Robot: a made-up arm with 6 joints.
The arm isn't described. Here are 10 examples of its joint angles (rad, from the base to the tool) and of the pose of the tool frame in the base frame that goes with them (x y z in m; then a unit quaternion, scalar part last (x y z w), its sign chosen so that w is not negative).
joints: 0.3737 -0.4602 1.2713 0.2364 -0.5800 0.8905
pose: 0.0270 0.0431 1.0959 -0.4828 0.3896 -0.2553 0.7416
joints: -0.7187 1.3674 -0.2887 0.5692 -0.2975 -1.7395
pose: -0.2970 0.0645 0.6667 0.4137 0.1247 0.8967 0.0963
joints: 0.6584 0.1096 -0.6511 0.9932 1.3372 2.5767
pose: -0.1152 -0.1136 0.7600 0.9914 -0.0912 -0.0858 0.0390
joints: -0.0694 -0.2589 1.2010 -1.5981 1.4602 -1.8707
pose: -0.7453 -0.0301 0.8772 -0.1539 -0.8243 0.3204 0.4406
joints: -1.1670 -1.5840 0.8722 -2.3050 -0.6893 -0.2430
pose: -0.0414 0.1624 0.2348 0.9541 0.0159 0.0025 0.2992
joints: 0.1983 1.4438 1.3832 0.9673 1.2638 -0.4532
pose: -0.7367 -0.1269 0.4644 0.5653 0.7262 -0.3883 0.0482
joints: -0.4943 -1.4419 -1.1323 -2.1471 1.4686 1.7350
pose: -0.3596 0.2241 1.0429 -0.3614 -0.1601 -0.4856 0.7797
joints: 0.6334 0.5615 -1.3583 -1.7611 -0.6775 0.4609
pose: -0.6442 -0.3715 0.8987 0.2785 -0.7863 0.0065 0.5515
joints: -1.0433 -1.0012 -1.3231 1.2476 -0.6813 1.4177
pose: -0.3460 0.3374 0.2340 -0.7966 0.4889 0.3188 0.1576
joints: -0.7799 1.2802 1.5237 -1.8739 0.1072 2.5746
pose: -0.4483 -0.1357 0.7384 0.0388 -0.4557 0.8715 0.1771
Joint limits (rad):
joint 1: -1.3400..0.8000
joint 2: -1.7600..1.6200
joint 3: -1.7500..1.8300
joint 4: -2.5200..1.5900
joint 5: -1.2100..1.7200
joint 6: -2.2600..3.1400
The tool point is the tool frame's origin. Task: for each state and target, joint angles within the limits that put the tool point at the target. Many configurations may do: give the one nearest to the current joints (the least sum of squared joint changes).
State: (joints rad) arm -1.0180 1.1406 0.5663 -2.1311 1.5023 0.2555
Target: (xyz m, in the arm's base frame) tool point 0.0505 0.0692 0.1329
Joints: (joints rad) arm -1.0849 1.6176 0.5019 -2.3190 1.7200 0.1931
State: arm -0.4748 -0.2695 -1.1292 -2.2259 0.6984 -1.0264
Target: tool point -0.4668 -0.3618 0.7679
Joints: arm -0.2573 0.2634 -0.8850 -2.2382 0.5248 -0.9132
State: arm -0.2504 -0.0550 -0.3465 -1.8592 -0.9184 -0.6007
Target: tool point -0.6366 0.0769 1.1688
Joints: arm 0.2407 -0.3095 -0.6671 -1.7241 -0.9068 -0.4681
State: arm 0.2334 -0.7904 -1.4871 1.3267 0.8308 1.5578
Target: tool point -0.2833 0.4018 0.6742
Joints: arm -0.1277 -1.1067 -1.6693 0.6388 0.9255 1.2956
